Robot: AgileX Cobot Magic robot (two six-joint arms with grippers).
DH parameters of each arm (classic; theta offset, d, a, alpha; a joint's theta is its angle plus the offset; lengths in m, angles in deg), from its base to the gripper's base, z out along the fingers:
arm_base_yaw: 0 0.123 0 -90
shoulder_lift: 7.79 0 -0.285 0
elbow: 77.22 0 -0.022 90
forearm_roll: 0 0.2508 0 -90
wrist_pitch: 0 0 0.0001 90
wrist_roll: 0 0.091 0 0
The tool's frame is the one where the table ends.
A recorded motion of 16 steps. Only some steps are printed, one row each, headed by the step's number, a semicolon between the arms.
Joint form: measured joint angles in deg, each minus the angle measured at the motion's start. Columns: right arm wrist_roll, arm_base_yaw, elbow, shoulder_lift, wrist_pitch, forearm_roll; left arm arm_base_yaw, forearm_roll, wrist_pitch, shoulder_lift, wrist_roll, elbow.
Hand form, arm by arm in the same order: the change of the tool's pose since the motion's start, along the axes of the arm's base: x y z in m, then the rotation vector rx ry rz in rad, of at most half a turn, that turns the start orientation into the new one. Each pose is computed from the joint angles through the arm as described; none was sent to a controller.
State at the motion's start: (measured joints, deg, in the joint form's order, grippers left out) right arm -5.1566 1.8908 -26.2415 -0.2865 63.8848 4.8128; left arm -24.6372 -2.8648 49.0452 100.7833 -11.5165 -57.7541
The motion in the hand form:
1: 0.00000 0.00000 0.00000 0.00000 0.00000 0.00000; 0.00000 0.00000 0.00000 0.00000 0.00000 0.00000
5: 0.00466 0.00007 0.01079 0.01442 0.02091 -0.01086; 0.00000 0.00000 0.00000 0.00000 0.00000 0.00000
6: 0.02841 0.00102 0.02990 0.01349 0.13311 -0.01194; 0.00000 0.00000 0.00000 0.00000 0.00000 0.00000
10: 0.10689 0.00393 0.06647 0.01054 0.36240 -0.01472; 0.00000 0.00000 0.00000 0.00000 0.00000 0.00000
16: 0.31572 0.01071 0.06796 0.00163 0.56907 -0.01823; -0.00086 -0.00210 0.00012 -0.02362 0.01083 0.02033
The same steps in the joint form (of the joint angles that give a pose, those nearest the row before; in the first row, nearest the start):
1: 0.00 0.00 0.00 0.00 0.00 0.00; 0.00 0.00 0.00 0.00 0.00 0.00
5: 1.09 0.00 -2.18 3.32 -0.06 -0.06; 0.00 0.00 0.00 0.00 0.00 0.00
6: 1.20 0.00 -6.47 14.04 -0.06 0.06; 0.00 0.00 0.00 0.00 0.00 0.00
10: 1.38 0.01 -18.91 39.71 -0.17 0.28; 0.00 0.00 0.00 0.00 0.00 0.00
16: 1.15 0.00 -51.40 86.92 -3.04 0.34; 0.00 -1.89 0.00 0.00 0.00 0.00

